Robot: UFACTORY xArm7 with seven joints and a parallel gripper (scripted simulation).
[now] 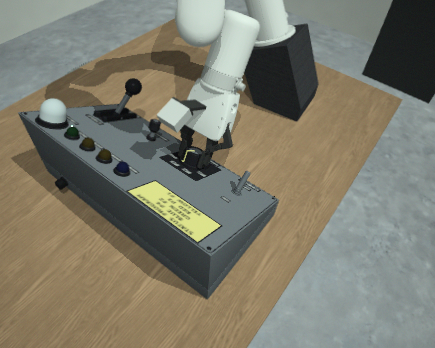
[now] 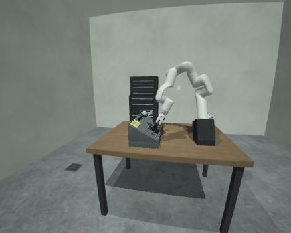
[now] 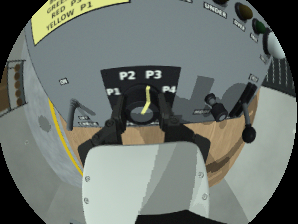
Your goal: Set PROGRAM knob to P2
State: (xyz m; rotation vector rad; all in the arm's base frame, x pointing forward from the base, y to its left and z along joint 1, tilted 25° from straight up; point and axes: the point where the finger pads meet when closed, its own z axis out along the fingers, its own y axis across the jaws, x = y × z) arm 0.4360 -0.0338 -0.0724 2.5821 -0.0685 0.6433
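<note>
My gripper is now 70 mm to the left of the grey console, 30 mm short of it and 30 mm above it. The rest, counted from my hand: metal toggle switch (120 mm to the left, 20 mm ahead, 10 mm below); small slider knob (120 mm to the right, 20 mm behind); ball-topped lever (230 mm to the right, 60 mm behind).
</note>
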